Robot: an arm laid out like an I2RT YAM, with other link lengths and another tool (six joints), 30 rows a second.
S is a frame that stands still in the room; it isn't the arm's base.
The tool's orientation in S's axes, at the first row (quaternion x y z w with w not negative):
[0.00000 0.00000 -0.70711 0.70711]
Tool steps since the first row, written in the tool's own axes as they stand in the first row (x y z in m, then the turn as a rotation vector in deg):
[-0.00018 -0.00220 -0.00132 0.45 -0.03 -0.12]
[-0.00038 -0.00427 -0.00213 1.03 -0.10 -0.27]
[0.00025 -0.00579 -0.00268 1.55 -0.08 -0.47]
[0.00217 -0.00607 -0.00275 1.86 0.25 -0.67]
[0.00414 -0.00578 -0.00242 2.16 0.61 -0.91]
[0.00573 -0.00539 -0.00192 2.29 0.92 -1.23]
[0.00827 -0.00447 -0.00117 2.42 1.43 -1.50]
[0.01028 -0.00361 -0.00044 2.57 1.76 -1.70]
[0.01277 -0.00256 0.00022 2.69 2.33 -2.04]
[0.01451 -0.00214 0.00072 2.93 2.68 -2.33]
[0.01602 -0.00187 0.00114 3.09 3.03 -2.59]
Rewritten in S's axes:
[-0.00220 0.00018 -0.00132 -0.03 -0.45 -0.12]
[-0.00427 0.00038 -0.00213 -0.10 -1.03 -0.27]
[-0.00579 -0.00025 -0.00268 -0.08 -1.55 -0.47]
[-0.00607 -0.00217 -0.00275 0.25 -1.86 -0.67]
[-0.00578 -0.00414 -0.00242 0.61 -2.16 -0.91]
[-0.00539 -0.00573 -0.00192 0.92 -2.29 -1.23]
[-0.00447 -0.00827 -0.00117 1.43 -2.42 -1.50]
[-0.00361 -0.01028 -0.00044 1.76 -2.57 -1.70]
[-0.00256 -0.01277 0.00022 2.33 -2.69 -2.04]
[-0.00214 -0.01451 0.00072 2.68 -2.93 -2.33]
[-0.00187 -0.01602 0.00114 3.03 -3.09 -2.59]

